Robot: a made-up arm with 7 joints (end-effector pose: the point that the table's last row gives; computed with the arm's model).
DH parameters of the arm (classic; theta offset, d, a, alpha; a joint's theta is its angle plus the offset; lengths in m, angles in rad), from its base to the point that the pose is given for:
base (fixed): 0 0 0 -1.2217
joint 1: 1.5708 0 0 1.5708
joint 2: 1.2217 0 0 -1.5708
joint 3: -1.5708 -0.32 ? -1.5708
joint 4: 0 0 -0.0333 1.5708
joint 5: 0 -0.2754 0 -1.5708
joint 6: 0 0 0 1.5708
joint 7: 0 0 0 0
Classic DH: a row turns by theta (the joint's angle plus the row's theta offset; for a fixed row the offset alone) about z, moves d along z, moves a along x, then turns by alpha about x.
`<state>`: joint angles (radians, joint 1 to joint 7).
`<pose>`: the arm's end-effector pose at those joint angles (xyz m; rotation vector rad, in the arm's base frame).
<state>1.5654 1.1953 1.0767 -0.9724 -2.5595 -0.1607 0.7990</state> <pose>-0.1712 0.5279 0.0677 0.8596 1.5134 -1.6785</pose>
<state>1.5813 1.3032 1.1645 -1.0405 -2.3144 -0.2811 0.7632</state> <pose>-0.0910 0.5366 0.0884 1.0109 1.3014 -1.6321</pose>
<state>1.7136 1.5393 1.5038 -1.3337 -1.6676 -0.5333 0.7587</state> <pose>0.1150 0.4794 0.1356 1.2440 0.4434 -1.7556</pose>
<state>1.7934 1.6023 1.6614 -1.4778 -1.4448 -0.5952 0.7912</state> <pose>0.1741 0.4315 0.1455 1.2170 0.0807 -1.8532</pose>
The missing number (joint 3, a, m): 0.0359
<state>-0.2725 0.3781 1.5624 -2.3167 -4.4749 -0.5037 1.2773</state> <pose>0.0425 0.2984 -0.0444 1.5774 1.5668 0.0578</pose>
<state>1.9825 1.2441 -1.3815 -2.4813 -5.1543 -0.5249 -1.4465</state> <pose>-0.2502 -0.0644 0.0423 -0.5873 -0.0800 -0.0226</pose>
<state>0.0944 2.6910 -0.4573 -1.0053 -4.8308 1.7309 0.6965</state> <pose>0.2489 0.3231 0.3770 1.4276 -0.1153 1.4141</pose>
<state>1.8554 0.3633 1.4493 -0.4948 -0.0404 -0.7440 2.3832</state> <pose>-0.5577 0.0860 0.1865 1.3985 -1.7684 1.6186</pose>
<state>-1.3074 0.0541 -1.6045 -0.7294 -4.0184 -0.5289 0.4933</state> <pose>0.4495 -0.2807 -0.2384 -1.1965 -0.9823 0.3657</pose>
